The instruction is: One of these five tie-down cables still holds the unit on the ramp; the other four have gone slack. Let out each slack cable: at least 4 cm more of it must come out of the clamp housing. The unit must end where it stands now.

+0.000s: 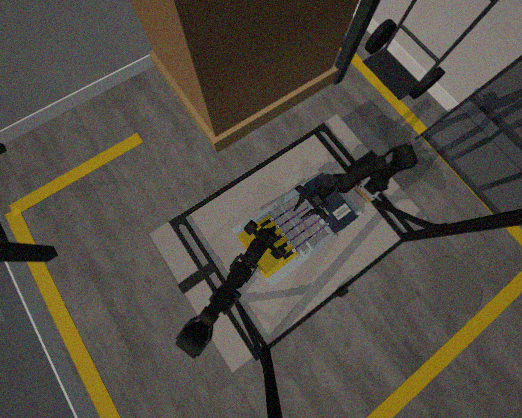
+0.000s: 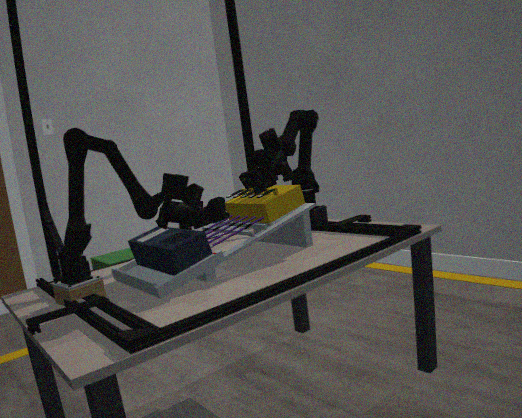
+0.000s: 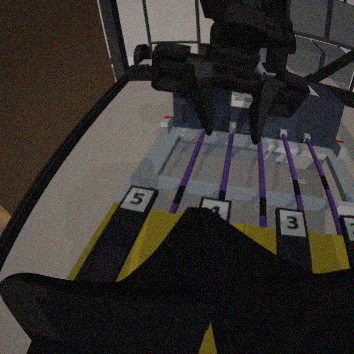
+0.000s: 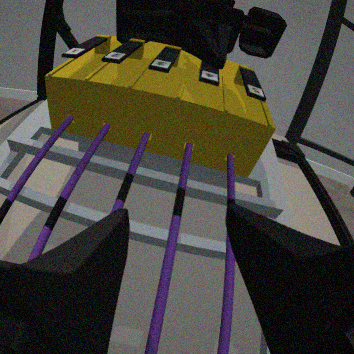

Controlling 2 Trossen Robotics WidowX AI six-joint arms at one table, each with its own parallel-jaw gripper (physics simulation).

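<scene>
A yellow clamp housing with several numbered black levers sits at the top of a grey ramp. Several purple cables run down from it to the dark blue unit at the ramp's foot. My left gripper is shut and empty, its tip on lever 4. My right gripper is half open. It straddles cable 4 near the unit without gripping it.
A black bar frame runs around the table top. A green block lies at the far left of the table. A large brown crate and a hand truck stand on the floor beyond the table.
</scene>
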